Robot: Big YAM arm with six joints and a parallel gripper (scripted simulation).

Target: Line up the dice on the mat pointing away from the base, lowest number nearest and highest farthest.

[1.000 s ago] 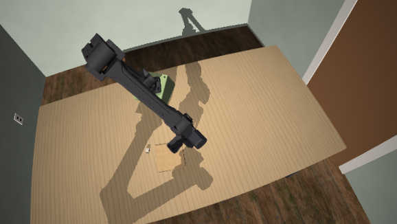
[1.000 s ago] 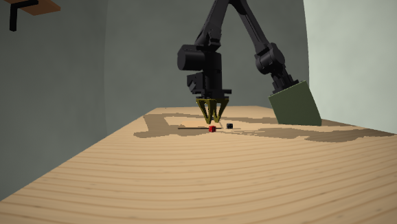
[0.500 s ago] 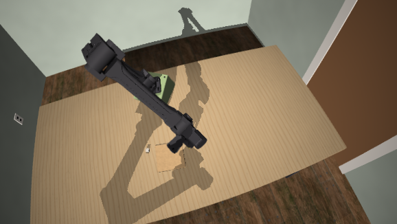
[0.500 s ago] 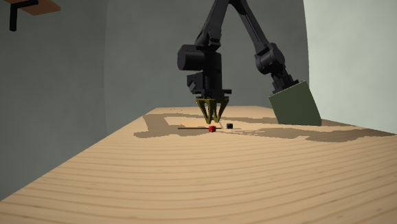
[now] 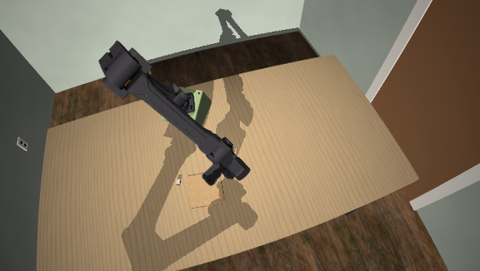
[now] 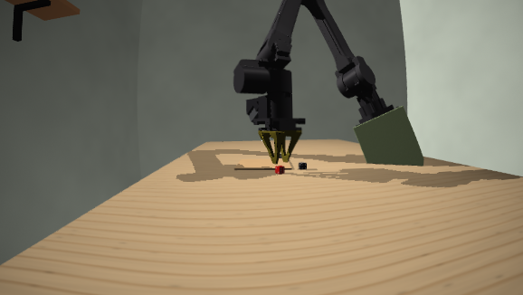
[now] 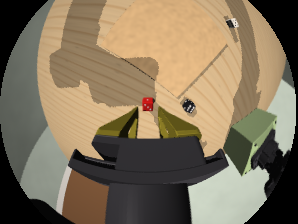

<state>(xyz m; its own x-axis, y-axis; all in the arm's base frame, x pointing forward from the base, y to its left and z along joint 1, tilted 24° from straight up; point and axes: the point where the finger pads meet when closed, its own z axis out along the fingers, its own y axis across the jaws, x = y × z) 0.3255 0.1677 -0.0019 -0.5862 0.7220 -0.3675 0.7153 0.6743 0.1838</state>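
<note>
Right now the red die is 2 cm below my hand. Round my hand: tan mat 10 cm to the right, 4 cm ahead, 3 cm below; white die 22 cm to the right, 2 cm below; black die 6 cm behind, 4 cm to the right, 2 cm below.
</note>
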